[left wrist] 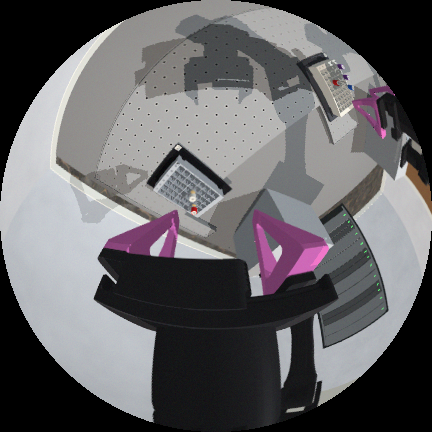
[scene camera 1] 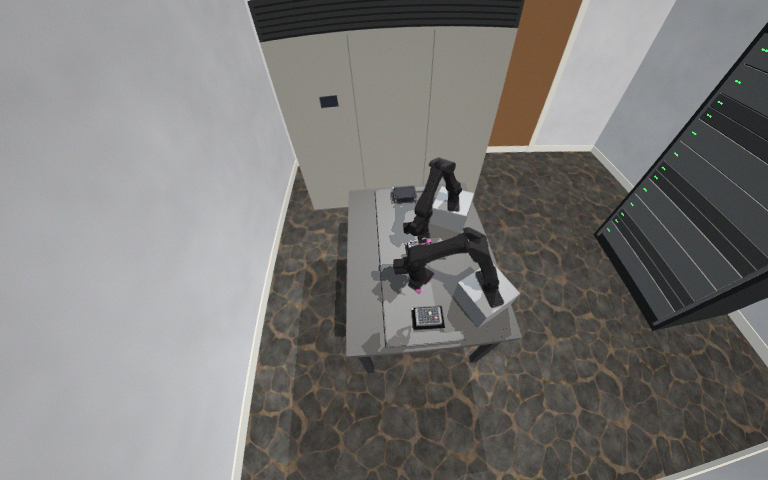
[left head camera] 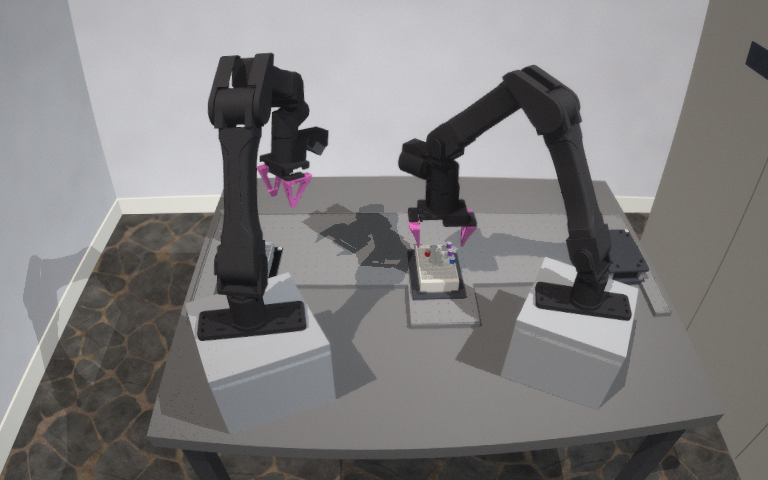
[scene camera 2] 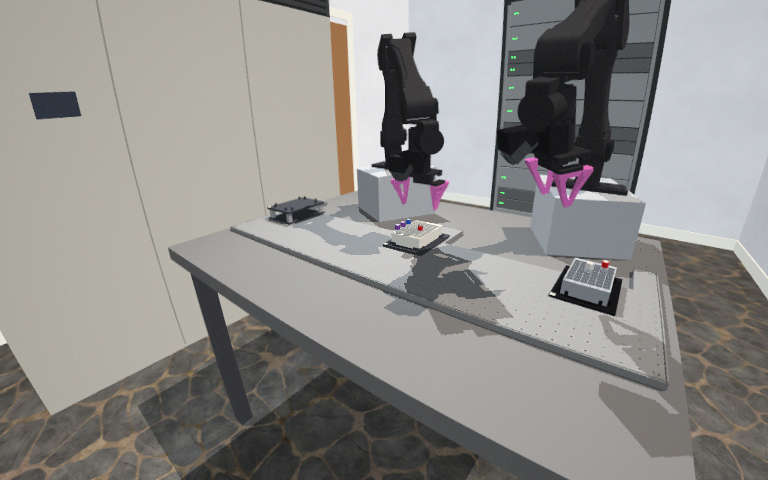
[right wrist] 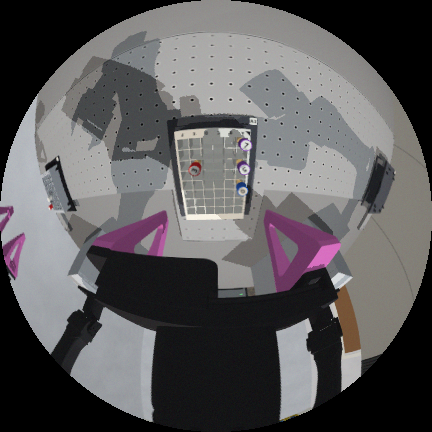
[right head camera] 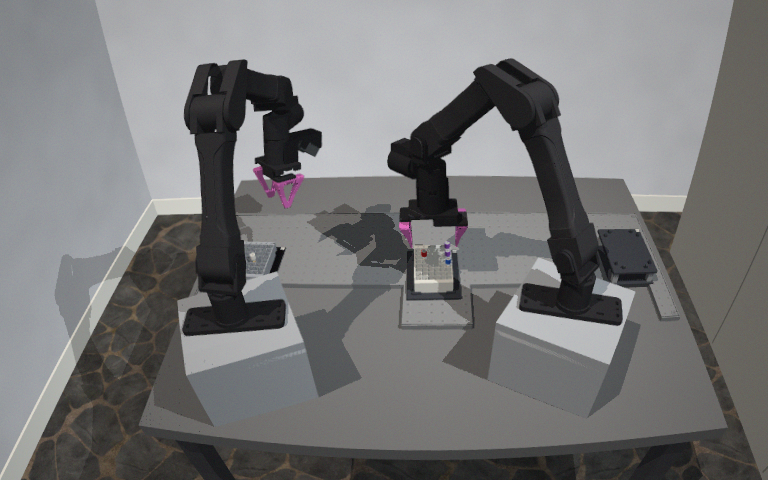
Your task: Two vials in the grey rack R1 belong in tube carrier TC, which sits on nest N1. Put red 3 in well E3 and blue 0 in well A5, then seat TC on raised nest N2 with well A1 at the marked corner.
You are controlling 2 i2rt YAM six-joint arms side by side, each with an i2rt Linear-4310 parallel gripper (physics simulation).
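Frame: origin at the left arm's base, x ahead, y left, z up, level; centimetres.
Where they show: left gripper, fingertip midpoint: [left wrist: 215, 214] [scene camera 1: 423, 287] [left head camera: 283, 201] [scene camera 2: 555, 199] [right head camera: 279, 202]; right gripper, fingertip midpoint: [scene camera 1: 422, 240] [left head camera: 440, 245] [scene camera 2: 419, 206] [right wrist: 215, 215] [right head camera: 434, 245]; left arm's base, link origin: [scene camera 1: 489, 288] [left head camera: 251, 322] [scene camera 2: 585, 187] [right head camera: 234, 319]; right arm's base, link origin: [scene camera 1: 453, 200] [left head camera: 583, 303] [right head camera: 571, 306].
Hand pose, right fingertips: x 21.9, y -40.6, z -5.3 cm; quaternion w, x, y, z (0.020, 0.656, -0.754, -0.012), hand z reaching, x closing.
Note:
Things, the pixels of their top centre, and the offset from my right fingertips. "spot": a spot on its surface instead. Level surfaces: height alone.
- Cream carrier TC, top centre: [right wrist: 213, 179] [right head camera: 433, 263] [left head camera: 436, 262] [left wrist: 339, 87] [scene camera 2: 417, 228] dx +1.0, dy +0.0, dz -5.9 cm
- dark nest N1, surface spot: [scene camera 2: 390, 245] spot: dx +8.3, dy -4.5, dz -8.9 cm
- Grey rack R1, top centre: [left wrist: 187, 193] [scene camera 2: 591, 273] [right head camera: 252, 258] [right wrist: 50, 193] [scene camera 1: 428, 315] dx +9.3, dy +42.3, dz -6.1 cm
- white-capped vial, top centre: [left wrist: 192, 198] dx +8.5, dy +41.8, dz -4.3 cm
- red-capped vial, top centre: [left wrist: 193, 212] dx +6.4, dy +44.9, dz -4.3 cm
- Raised dark nest N2, top centre: [right head camera: 628, 246] [left head camera: 620, 246] [right wrist: 386, 192] [scene camera 2: 295, 201] [scene camera 1: 404, 191] dx -2.9, dy -48.3, dz -4.3 cm
- white tag, surface spot: [right wrist: 253, 121] spot: dx +7.7, dy -6.3, dz -8.9 cm
- white mark, top centre: [right head camera: 637, 230] dx +3.8, dy -54.7, dz -5.3 cm
- table, surface height: dz -10.9 cm
Cream carrier TC [left head camera: 438, 286] [right head camera: 433, 285] [scene camera 2: 404, 240] sits on dark nest N1 [scene camera 2: 390, 245] at centre. In the right wrist view, red 3 [right wrist: 194, 169] stands in E3's position and blue 0 [right wrist: 242, 189] in A5's, with two purple-capped vials in column A. Grey rack R1 [scene camera 2: 587, 290] holds a white-capped vial [left wrist: 192, 196] and a red-capped vial [left wrist: 194, 210]. Raised dark nest N2 [left head camera: 628, 251] [right head camera: 627, 250] [scene camera 2: 298, 203] is bare. My right gripper [left head camera: 441, 245] [scene camera 2: 419, 206] [right wrist: 215, 215] is open and empty above TC. My left gripper [left head camera: 283, 200] [scene camera 2: 555, 199] [left wrist: 215, 214] is open and empty, high up.
A white tag [right wrist: 253, 121] marks N1's corner beside the purple vial 7. A white mark [right head camera: 637, 230] shows at N2's back right corner. Pale mounting blocks [left head camera: 271, 373] [left head camera: 566, 350] stand under the arms. The table [left head camera: 419, 390] carries a perforated plate.

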